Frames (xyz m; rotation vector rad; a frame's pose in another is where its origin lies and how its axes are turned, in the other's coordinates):
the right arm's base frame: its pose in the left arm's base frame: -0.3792 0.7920 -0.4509 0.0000 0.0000 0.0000
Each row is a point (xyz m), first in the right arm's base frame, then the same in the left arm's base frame.
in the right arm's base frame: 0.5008 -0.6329 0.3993
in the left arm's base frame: 0.1216 0.1591 -0.0516
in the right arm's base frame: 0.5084 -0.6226 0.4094
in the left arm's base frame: 0.1292 0.1694 -0.0415
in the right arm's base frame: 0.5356 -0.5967 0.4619
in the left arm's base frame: 0.1564 0.1953 0.0110
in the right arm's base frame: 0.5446 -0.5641 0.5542
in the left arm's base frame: 0.1654 0.2279 0.1033
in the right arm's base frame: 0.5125 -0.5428 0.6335
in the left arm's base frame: 0.1333 0.2492 0.1826
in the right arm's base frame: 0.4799 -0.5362 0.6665
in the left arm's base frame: 0.1007 0.2558 0.2156
